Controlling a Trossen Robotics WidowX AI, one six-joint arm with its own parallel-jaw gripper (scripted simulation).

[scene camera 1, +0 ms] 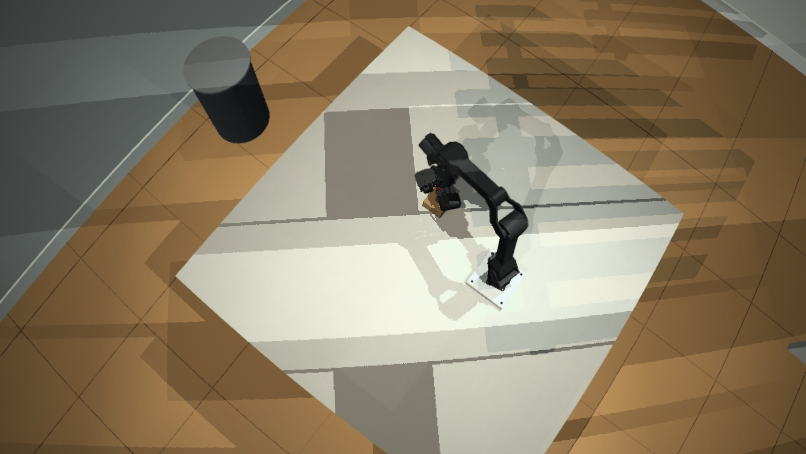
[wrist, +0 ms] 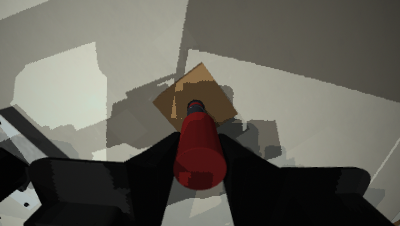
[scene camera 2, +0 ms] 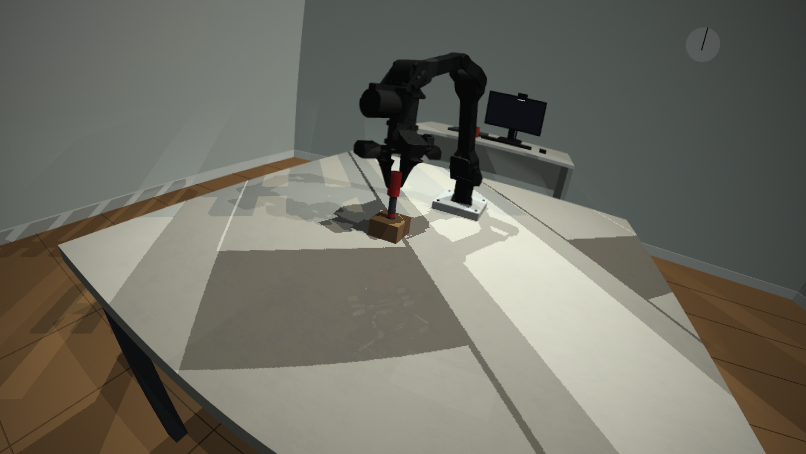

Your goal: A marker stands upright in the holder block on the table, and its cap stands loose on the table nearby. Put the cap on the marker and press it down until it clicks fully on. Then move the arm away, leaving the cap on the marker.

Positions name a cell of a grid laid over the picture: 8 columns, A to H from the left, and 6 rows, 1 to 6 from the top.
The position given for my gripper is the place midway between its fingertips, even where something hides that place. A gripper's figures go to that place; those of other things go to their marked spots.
My gripper (wrist: D4) is 12 cm from the lens. A red cap (wrist: D5) is 8 cm from the lens.
